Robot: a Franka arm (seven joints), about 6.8 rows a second.
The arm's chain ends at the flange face. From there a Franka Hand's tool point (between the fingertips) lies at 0.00 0.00 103.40 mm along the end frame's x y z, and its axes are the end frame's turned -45 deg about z.
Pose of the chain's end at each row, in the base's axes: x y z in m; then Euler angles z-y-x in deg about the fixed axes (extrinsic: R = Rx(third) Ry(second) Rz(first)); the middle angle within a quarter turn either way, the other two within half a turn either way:
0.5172, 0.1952, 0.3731, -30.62, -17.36, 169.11
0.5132, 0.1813, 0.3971, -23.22, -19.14, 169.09
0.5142, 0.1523, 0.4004, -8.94, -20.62, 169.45
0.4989, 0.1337, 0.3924, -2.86, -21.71, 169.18
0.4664, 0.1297, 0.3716, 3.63, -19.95, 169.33
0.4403, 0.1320, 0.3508, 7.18, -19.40, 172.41
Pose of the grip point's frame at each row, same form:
0.4863, 0.1766, 0.2762, -75.62, -17.36, 169.11
0.4793, 0.1628, 0.3012, -68.22, -19.14, 169.09
0.4778, 0.1346, 0.3053, -53.94, -20.62, 169.45
0.4607, 0.1157, 0.2980, -47.86, -21.71, 169.18
0.4311, 0.1117, 0.2761, -41.37, -19.95, 169.33
0.4060, 0.1191, 0.2541, -37.82, -19.40, 172.41

